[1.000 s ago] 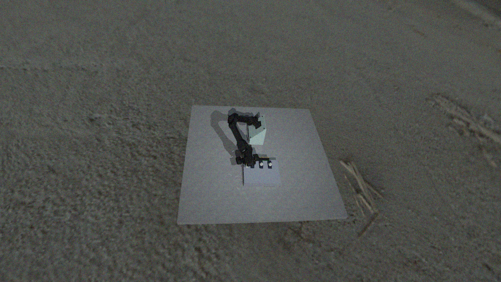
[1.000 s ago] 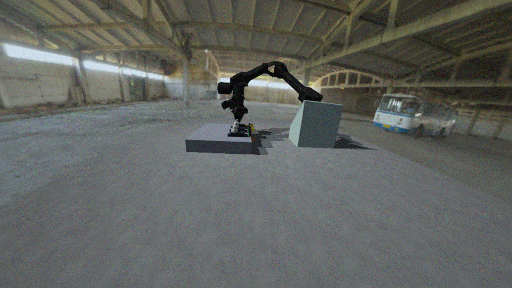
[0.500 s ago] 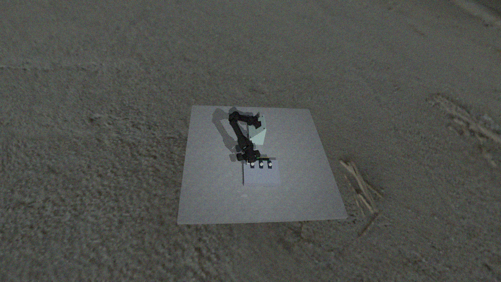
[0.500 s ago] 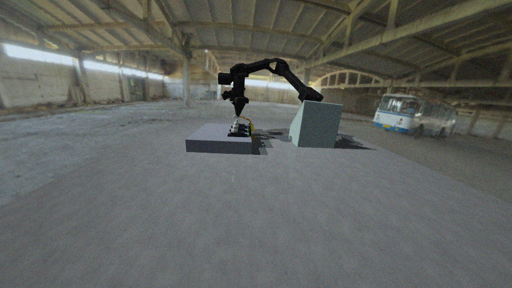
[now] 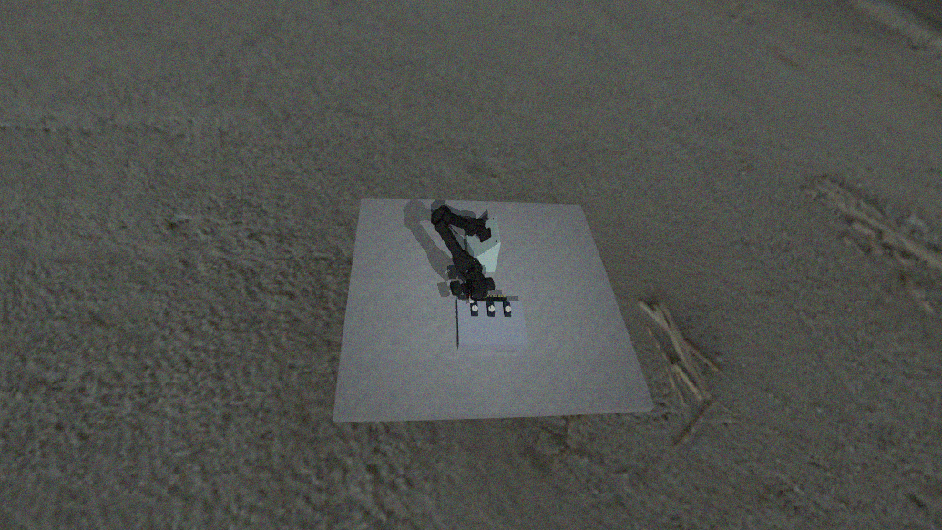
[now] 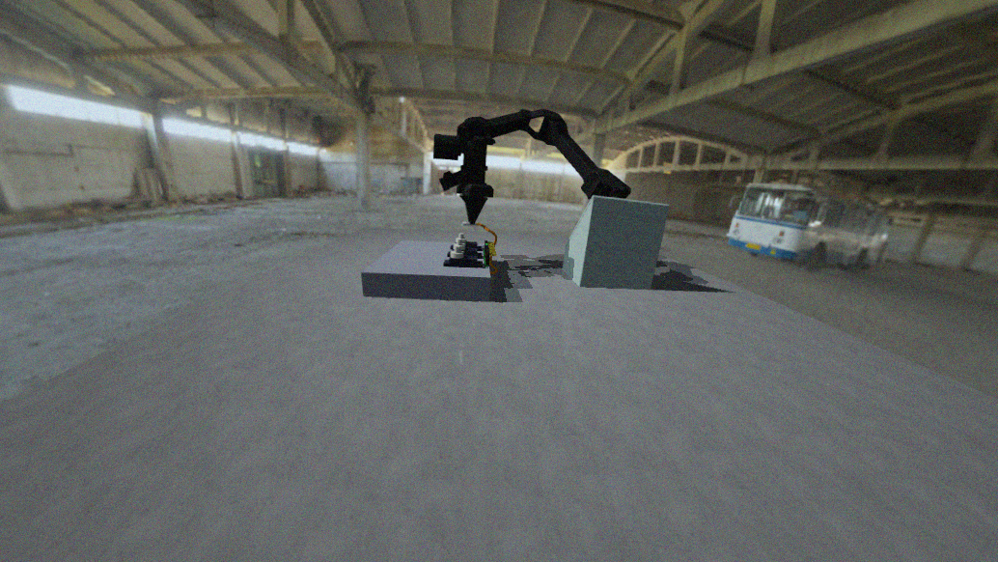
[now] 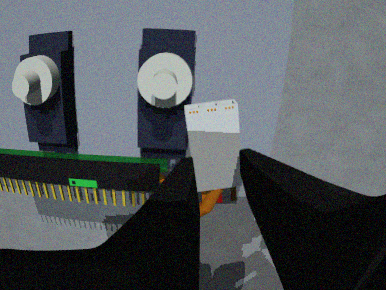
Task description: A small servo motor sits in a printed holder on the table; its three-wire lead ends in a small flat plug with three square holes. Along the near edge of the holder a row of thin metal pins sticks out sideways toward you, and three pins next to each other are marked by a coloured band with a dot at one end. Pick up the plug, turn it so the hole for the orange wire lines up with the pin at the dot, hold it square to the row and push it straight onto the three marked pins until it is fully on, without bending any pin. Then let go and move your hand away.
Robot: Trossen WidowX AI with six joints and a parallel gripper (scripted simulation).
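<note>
Now: gripper tip 40 mm past the bright green band, 70 mm to the right of it and 40 mm above it. Also, from my gripper tip: grey printed holder 120 mm ahead, 100 mm to the left, 90 mm below; then dark dot 40 mm behind, 80 mm to the left, 40 mm below.
</note>
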